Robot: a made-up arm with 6 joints. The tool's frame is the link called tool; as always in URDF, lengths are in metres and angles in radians. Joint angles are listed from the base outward. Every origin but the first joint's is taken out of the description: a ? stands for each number. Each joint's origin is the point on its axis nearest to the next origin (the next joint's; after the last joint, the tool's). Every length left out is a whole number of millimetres.
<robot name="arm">
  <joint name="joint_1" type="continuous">
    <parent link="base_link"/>
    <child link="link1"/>
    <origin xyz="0 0.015 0.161" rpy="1.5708 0 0"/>
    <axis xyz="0 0 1"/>
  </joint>
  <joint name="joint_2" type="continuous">
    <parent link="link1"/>
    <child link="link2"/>
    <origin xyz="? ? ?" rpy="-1.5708 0 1.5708"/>
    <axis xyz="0 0 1"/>
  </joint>
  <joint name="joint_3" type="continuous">
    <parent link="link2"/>
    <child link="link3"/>
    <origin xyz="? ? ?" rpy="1.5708 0 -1.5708"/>
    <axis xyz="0 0 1"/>
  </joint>
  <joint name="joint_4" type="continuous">
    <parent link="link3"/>
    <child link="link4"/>
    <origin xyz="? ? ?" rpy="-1.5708 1.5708 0"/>
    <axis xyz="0 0 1"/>
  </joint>
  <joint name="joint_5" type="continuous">
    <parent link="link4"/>
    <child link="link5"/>
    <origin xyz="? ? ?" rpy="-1.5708 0 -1.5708"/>
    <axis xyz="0 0 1"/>
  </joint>
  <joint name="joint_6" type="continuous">
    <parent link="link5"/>
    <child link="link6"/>
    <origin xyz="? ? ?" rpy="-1.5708 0 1.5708"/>
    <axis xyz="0 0 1"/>
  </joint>
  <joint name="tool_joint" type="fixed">
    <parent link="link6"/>
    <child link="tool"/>
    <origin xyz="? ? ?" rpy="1.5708 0 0"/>
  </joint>
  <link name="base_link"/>
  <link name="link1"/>
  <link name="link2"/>
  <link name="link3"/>
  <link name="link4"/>
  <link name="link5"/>
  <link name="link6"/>
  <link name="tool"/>
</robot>
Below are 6 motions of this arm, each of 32 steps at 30 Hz.
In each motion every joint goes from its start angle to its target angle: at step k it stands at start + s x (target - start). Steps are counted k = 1, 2, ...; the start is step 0. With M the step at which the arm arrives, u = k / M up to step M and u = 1 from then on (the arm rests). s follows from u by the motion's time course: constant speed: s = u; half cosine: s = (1 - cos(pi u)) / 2; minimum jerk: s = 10 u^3 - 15 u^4 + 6 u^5.
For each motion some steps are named. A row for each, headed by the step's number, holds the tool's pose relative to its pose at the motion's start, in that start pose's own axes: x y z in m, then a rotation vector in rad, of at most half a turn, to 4 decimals.
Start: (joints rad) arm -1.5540 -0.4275 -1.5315 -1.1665 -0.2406 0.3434
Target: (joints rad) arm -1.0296 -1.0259 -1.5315 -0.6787 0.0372 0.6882
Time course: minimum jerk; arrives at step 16
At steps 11, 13, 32:
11: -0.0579 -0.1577 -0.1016 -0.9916 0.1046 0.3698
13: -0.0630 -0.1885 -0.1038 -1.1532 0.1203 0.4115
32: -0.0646 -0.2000 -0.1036 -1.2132 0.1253 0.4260

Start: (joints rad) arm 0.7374 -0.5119 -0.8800 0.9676 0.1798 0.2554
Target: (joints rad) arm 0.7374 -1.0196 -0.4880 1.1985 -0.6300 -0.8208
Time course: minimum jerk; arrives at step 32
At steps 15, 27, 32:
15: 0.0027 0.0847 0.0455 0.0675 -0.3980 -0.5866
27: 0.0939 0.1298 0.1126 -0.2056 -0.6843 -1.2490
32: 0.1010 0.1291 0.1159 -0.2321 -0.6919 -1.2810

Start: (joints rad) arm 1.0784 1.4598 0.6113 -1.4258 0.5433 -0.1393
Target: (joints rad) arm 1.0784 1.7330 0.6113 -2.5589 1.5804 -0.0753
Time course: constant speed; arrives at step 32
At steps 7, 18, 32:
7: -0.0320 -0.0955 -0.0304 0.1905 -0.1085 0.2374
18: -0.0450 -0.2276 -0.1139 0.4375 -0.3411 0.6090
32: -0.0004 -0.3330 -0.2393 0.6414 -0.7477 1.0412

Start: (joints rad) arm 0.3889 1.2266 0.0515 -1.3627 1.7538 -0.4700
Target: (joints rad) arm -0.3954 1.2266 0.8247 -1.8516 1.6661 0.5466
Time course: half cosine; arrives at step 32
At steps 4, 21, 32:
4: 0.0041 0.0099 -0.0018 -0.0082 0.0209 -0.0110
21: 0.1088 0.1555 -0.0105 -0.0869 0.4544 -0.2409
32: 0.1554 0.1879 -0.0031 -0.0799 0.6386 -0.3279

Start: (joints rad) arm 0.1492 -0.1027 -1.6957 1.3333 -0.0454 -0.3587
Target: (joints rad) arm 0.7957 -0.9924 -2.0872 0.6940 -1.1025 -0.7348
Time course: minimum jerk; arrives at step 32
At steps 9, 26, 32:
9: -0.0306 0.0646 -0.0212 -0.0929 -0.1504 -0.2131
26: -0.0662 0.2859 -0.2246 -0.3459 -1.2132 -1.1444
32: -0.0661 0.2902 -0.2342 -0.3368 -1.2756 -1.1847

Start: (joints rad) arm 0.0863 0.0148 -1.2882 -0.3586 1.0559 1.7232
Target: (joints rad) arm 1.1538 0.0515 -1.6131 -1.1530 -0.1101 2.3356
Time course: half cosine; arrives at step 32
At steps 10, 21, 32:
10: 0.0584 0.0196 -0.0067 0.1829 0.1706 -0.0064
21: 0.1596 0.0360 -0.0341 0.6508 0.5864 0.1072
32: 0.1918 0.0352 -0.0433 0.9366 0.7906 0.2261

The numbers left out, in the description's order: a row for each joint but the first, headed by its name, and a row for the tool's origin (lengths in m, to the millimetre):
joint_2: -0.067 -0.07 0
joint_3: 0.139 0.233 0
joint_4: -0.101 0.183 0
joint_5: 0.04 0.021 0
joint_6: -0.032 -0.202 0
tool: -0.01 -0.084 0

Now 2 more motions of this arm.
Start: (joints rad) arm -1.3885 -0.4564 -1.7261 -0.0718 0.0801 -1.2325
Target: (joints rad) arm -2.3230 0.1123 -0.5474 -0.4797 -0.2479 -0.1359
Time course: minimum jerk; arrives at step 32
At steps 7, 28, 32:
7: 0.0342 0.0398 -0.0217 -0.0958 0.0980 -0.1434
28: 0.4457 -0.1343 -0.5208 -0.3921 1.3257 -2.1651
32: 0.4451 -0.1432 -0.5297 -0.3858 1.3418 -2.2016

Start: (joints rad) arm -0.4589 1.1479 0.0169 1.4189 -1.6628 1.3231
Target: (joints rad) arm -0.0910 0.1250 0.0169 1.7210 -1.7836 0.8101
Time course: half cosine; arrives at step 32
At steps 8, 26, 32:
8: 0.0003 0.0303 0.0522 0.0296 0.0259 -0.0654
26: 0.1320 0.1185 0.2671 0.1740 0.1604 -0.4327
32: 0.1550 0.1187 0.2810 0.1877 0.1759 -0.4743

